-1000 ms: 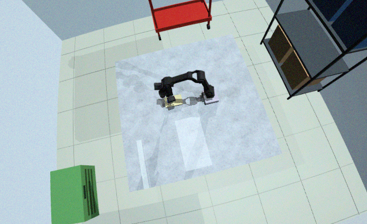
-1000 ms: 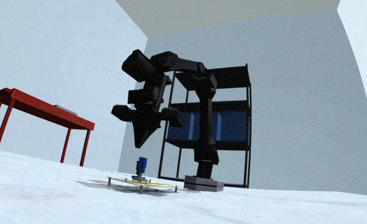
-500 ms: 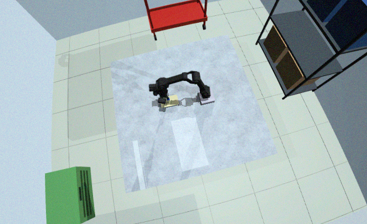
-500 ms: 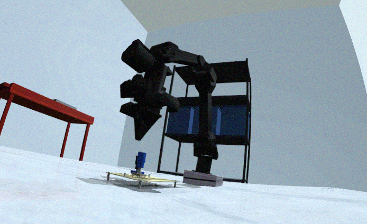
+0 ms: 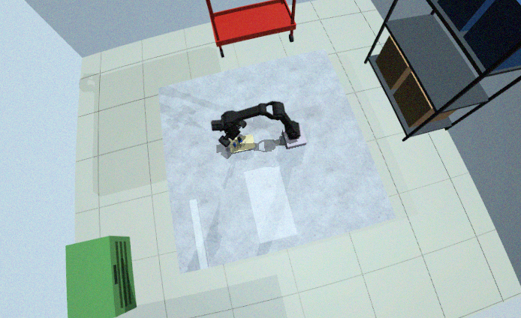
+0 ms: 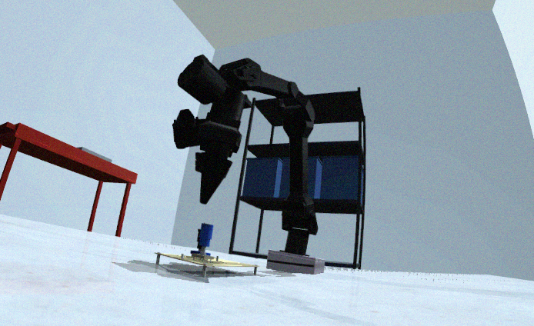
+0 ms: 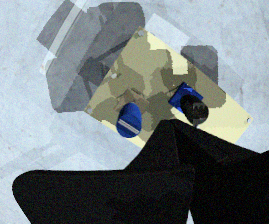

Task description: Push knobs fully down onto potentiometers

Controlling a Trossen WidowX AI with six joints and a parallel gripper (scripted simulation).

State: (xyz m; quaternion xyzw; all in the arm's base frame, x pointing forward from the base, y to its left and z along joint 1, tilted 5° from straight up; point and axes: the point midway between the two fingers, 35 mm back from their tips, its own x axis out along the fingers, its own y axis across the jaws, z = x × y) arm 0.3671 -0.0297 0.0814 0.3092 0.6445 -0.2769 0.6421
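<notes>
Right now the knob is 10 mm ahead of my gripper tip, 20 mm to the left of it and 50 mm below it.
</notes>
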